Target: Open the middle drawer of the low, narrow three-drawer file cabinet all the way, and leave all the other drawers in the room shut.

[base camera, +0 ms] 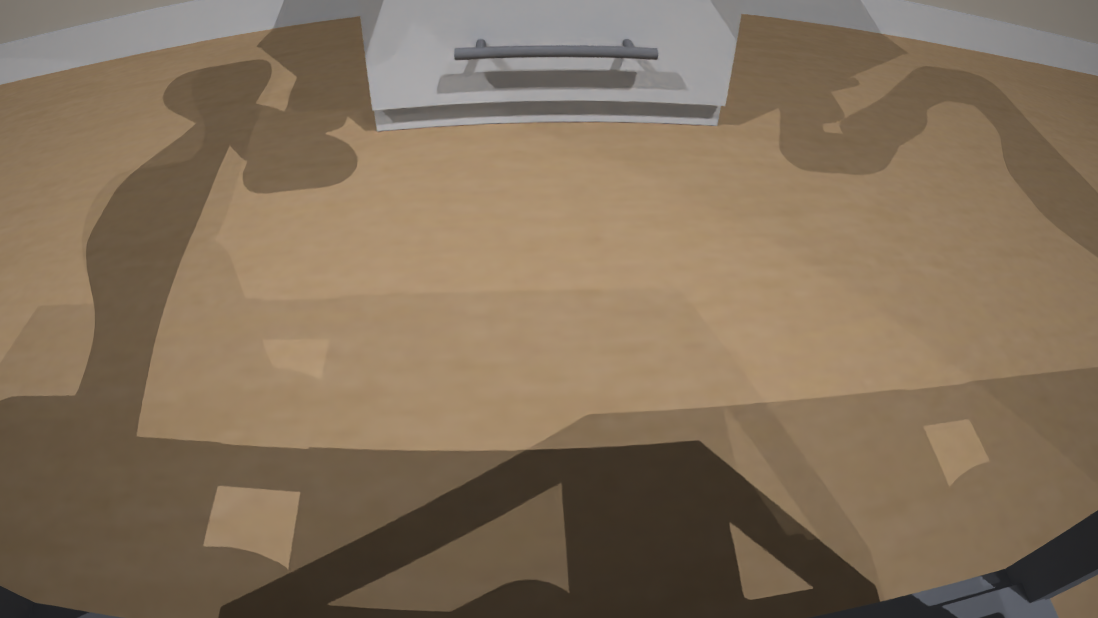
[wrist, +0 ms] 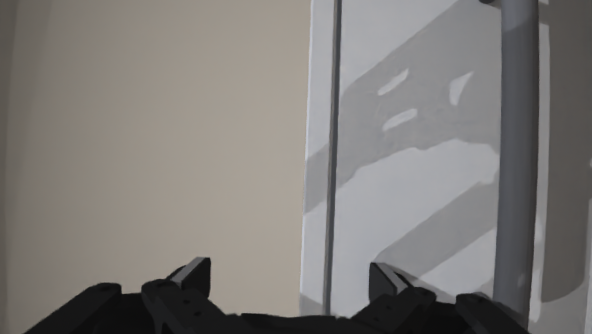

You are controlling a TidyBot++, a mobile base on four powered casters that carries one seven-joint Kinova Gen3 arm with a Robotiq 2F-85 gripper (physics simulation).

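Places are measured from the arm's base along level axes (x ahead, y left, z up), in metres.
Pixels of known places: gripper, fingertip midpoint: (wrist: 289, 278).
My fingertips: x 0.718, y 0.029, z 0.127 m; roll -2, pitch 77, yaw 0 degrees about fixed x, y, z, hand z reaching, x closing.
Behind a point stands the place of what it marks.
The white file cabinet (base camera: 414, 69) @(x 0.726, y 0.110, z -0.308 m) (wrist: 415, 220) @(x 0.729, y -0.005, z 0.063 m) stands against the wall. In the base camera view its lowest part shows, with one grey bar handle (base camera: 556, 52) @(x 0.692, y -0.044, z -0.279 m) on a shut drawer front. In the wrist view the cabinet front appears turned sideways. A grey bar handle (wrist: 517, 150) @(x 0.693, y -0.041, z 0.033 m) runs up the right side, on the drawer front next to the cabinet's top edge, which looks like the top drawer. The middle drawer's handle is not clearly seen. My gripper (wrist: 289, 278) @(x 0.718, y 0.029, z 0.127 m) is open and empty. One finger shows over the wall, the other over the drawer front; the handle lies outside them.
The beige wall (wrist: 150, 140) @(x 1.297, y -0.081, z 0.696 m) fills the left of the wrist view. A white baseboard (base camera: 192, 32) @(x 1.246, y 0.682, z -0.373 m) runs along the wall's foot on both sides of the cabinet. Wooden floor (base camera: 537, 214) @(x 0.562, y -0.022, z -0.396 m) with shadows of the arm and base lies between base and cabinet. Dark base parts (base camera: 1068, 560) show at the lower right.
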